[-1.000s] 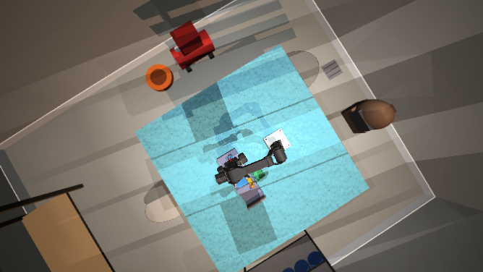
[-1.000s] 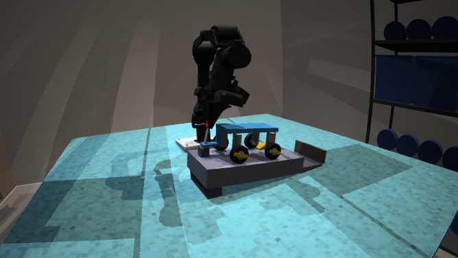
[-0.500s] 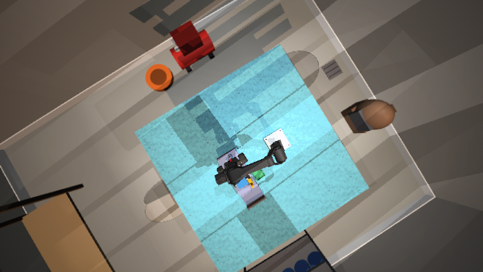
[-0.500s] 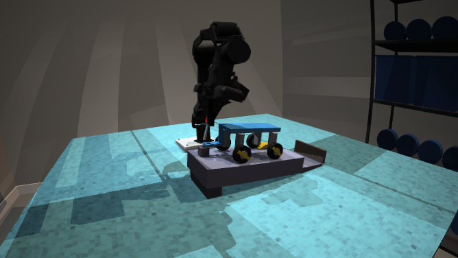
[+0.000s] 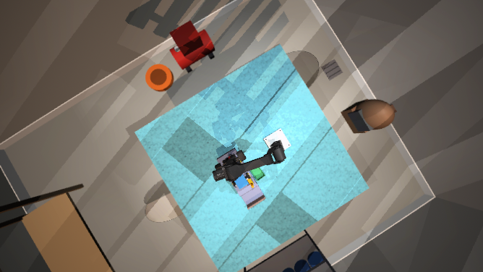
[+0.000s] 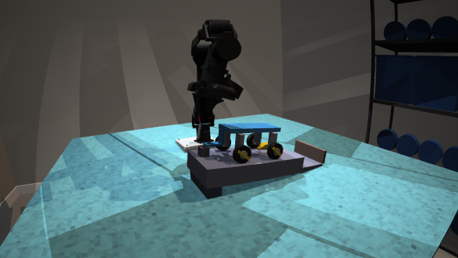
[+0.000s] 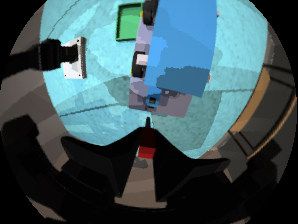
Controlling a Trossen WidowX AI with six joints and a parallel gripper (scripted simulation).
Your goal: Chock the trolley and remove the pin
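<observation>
Right now the green tray is 22 cm to the left of my gripper tip, 18 cm below it and 7 cm behind it. The rest, counted from my gripper tip: blue-topped trolley (13 cm to the left, 7 cm below, 4 cm ahead); then red-headed stop pin (right at my gripper tip); then grey ramp (13 cm below, 12 cm to the left, 4 cm ahead).
</observation>
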